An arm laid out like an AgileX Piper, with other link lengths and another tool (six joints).
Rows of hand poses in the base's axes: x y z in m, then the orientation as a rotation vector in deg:
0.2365, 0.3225, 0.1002, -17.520, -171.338, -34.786
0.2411, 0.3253, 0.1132, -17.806, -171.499, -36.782
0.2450, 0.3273, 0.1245, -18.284, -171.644, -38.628
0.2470, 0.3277, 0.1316, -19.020, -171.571, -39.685
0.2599, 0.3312, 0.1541, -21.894, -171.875, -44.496
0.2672, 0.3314, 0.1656, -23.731, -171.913, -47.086
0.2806, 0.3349, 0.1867, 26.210, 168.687, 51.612
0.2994, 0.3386, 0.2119, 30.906, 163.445, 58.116
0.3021, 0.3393, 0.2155, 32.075, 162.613, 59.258
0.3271, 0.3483, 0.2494, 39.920, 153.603, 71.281
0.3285, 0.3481, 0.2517, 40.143, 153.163, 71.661
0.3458, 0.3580, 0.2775, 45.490, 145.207, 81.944
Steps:
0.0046, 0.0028, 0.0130, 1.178, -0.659, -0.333
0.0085, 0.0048, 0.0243, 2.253, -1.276, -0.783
0.0105, 0.0052, 0.0314, 2.884, -1.477, -1.323
0.0234, 0.0087, 0.0539, 5.582, -3.104, -3.545
0.0307, 0.0089, 0.0654, 7.025, -3.926, -4.913
0.0441, 0.0124, 0.0865, 10.099, -5.658, -7.196
0.0629, 0.0161, 0.1117, 14.736, -7.506, -11.212
0.0656, 0.0168, 0.1153, 15.548, -7.593, -12.092
0.0906, 0.0258, 0.1492, 24.435, -9.245, -18.709
0.0920, 0.0256, 0.1515, 24.749, -9.414, -18.953
0.1093, 0.0355, 0.1773, 32.705, -10.254, -23.727

